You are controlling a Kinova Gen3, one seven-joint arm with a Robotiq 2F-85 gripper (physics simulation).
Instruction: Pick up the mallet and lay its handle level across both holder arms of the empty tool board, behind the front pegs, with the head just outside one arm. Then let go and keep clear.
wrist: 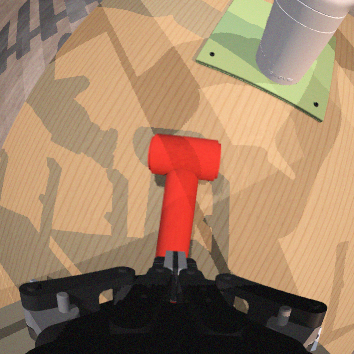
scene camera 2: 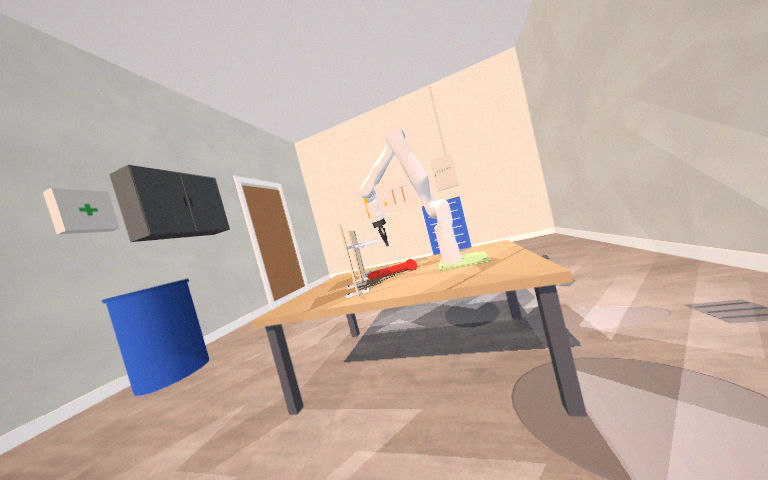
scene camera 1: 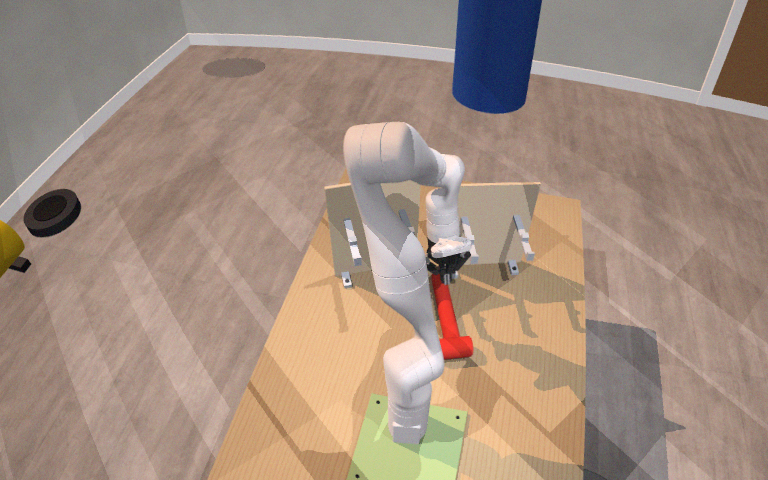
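Seen in the pictures: gripper, fingertip midpoint: (wrist: 173,263) (scene camera 2: 387,246) (scene camera 1: 446,282); arm's base at its link origin: (wrist: 279,62) (scene camera 2: 452,261) (scene camera 1: 407,425).
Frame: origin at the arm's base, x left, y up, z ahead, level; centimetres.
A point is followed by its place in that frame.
The red mallet (scene camera 1: 447,314) @(x -7.8, y 3.6, z 31.2 cm) (scene camera 2: 392,270) @(x -5.4, y 1.4, z 33.0 cm) (wrist: 180,212) @(x -7.9, y 3.6, z 29.1 cm) lies on the table, its head (scene camera 1: 457,347) @(x -10.7, y 4.0, z 20.8 cm) (scene camera 2: 411,264) @(x -5.4, y 2.4, z 21.5 cm) (wrist: 185,156) @(x -9.6, y 4.3, z 22.6 cm) toward the robot base and its handle end toward the tool boards. My gripper (scene camera 1: 448,279) @(x -6.4, y 15.4, z 32.3 cm) (scene camera 2: 386,243) @(x -6.4, y 15.4, z 32.3 cm) (wrist: 173,263) @(x -6.4, y 15.4, z 32.3 cm) is shut and empty, above the handle-end part of the mallet and clear of it. In scene camera 2 its tips are about level with a holder arm (scene camera 2: 368,243) @(x 18.1, y 20.7, z 36.5 cm). The right board (scene camera 1: 493,212) @(x -18.4, y 20.0, z 54.5 cm) has two grey holder arms (scene camera 1: 469,241) (scene camera 1: 524,238) @(x -26.4, y 19.7, z 45.6 cm), with no tool seen on them. My arm partly hides the left board (scene camera 1: 338,212) @(x 22.5, y 23.8, z 45.9 cm).
The left board's outer holder arm (scene camera 1: 352,242) @(x 17.5, y 22.2, z 37.1 cm) and its inner one (scene camera 1: 406,220) @(x 4.9, y 21.3, z 47.3 cm) also stick out toward the robot. Small brackets (scene camera 1: 346,279) @(x 21.3, y 0.6, z 42.8 cm) (scene camera 1: 513,267) @(x -27.2, y 0.5, z 52.4 cm) stand at the boards' feet. The robot base stands on a green plate (scene camera 1: 447,427) @(x -9.5, y 0.1, z 0.3 cm) (wrist: 230,52) @(x -8.8, y 0.0, z 1.6 cm) on the wooden table (scene camera 1: 317,362) @(x 24.7, y -1.1, z 15.5 cm) (scene camera 2: 317,308) @(x 32.0, y -1.1, z 62.5 cm).
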